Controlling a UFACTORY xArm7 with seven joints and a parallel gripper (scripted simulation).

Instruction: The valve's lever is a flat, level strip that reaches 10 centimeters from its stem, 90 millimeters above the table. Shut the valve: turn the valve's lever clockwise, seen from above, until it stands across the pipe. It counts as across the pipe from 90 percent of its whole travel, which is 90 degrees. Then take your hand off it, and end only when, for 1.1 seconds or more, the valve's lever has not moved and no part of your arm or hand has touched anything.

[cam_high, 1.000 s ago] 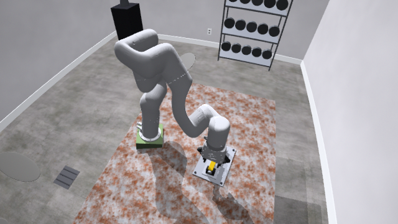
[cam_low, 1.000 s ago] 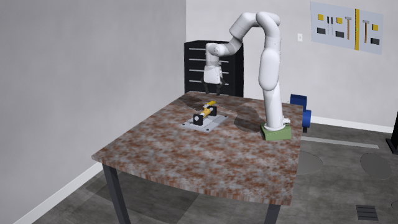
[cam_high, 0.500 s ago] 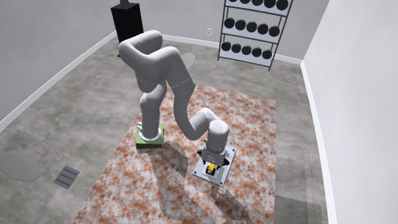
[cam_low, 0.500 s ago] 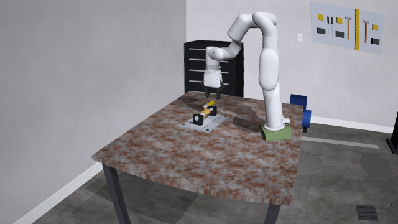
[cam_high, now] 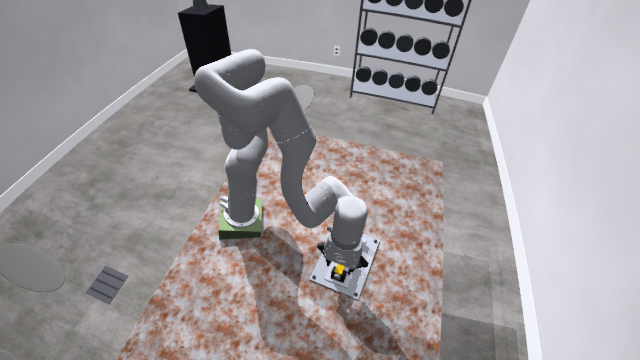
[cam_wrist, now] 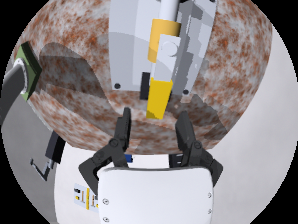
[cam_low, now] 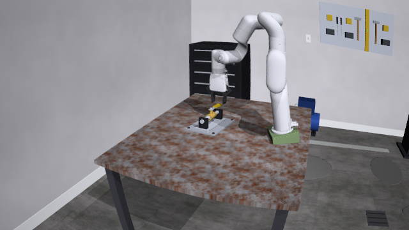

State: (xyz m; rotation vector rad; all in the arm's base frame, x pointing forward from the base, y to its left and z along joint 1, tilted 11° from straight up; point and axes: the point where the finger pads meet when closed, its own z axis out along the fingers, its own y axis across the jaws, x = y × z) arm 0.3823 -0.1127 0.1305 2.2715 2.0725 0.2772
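Right now the yellow lever is 1 cm ahead of my hand, 5 cm to the left of it and 3 cm below it.
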